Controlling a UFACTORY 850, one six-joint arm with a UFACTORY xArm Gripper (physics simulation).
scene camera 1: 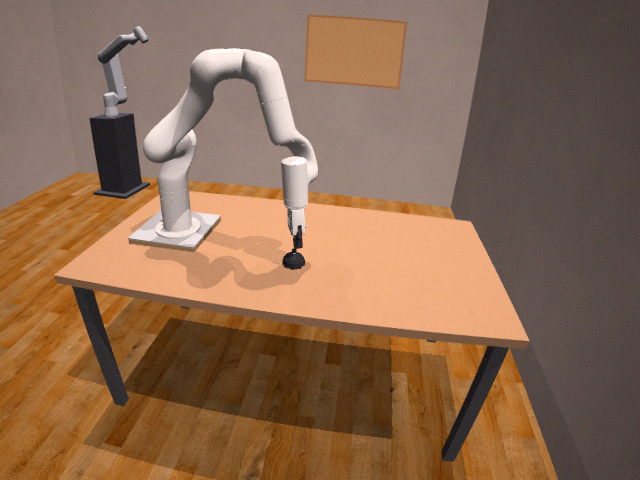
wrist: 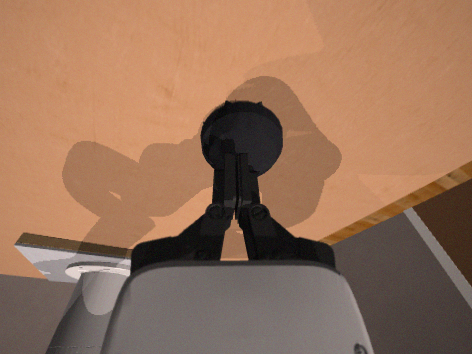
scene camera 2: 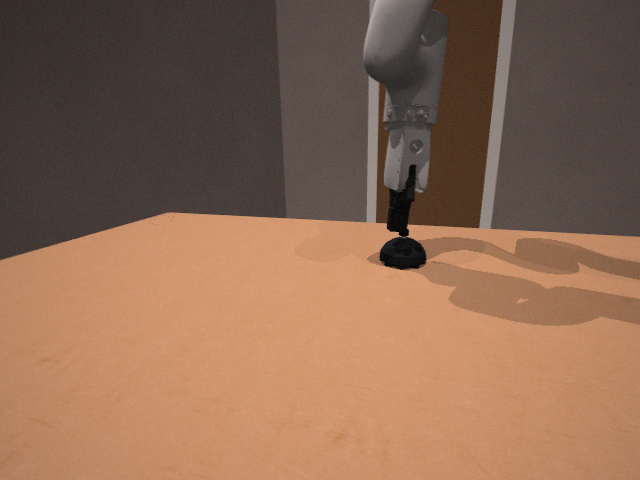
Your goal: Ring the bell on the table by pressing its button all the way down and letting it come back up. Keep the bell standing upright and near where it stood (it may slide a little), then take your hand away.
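Note:
The black dome bell (scene camera 1: 293, 261) (scene camera 2: 402, 253) (wrist: 250, 127) stands upright on the table (scene camera 1: 413, 268) (scene camera 2: 258, 361) (wrist: 125, 75). Its small black button (scene camera 2: 404, 233) sits low over the dome in the second scene view, with a sliver of light stem showing under it. My gripper (scene camera 1: 297, 246) (scene camera 2: 397, 229) (wrist: 234, 165) is shut and empty, pointing down above the bell. In the second scene view its fingertips overlap the left part of the button's top and appear to touch it. In the wrist view the fingertips cover the button's area, so the contact is hard to make out.
The arm's base plate (scene camera 1: 206, 223) (wrist: 37, 253) is at the table's far left in the first scene view. Another small arm stands on a dark pedestal (scene camera 1: 117, 155) on the floor behind the table. Shadows of the arm fall around the bell.

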